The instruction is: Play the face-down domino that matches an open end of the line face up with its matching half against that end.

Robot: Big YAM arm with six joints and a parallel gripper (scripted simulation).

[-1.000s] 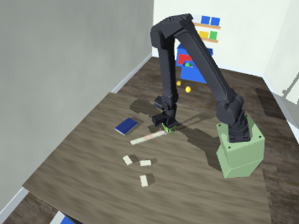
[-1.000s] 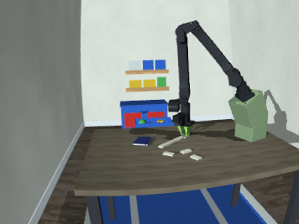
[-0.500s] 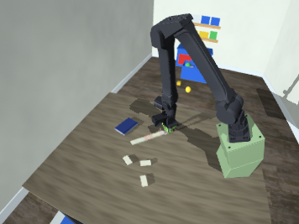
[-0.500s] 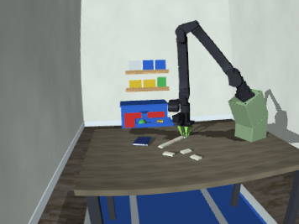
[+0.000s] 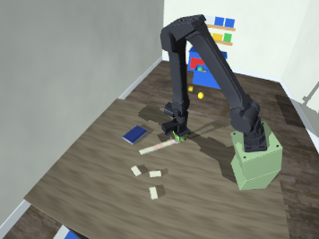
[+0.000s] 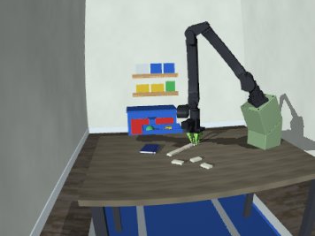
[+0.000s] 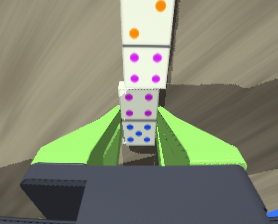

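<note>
Right now my hand is right at the domino.
</note>
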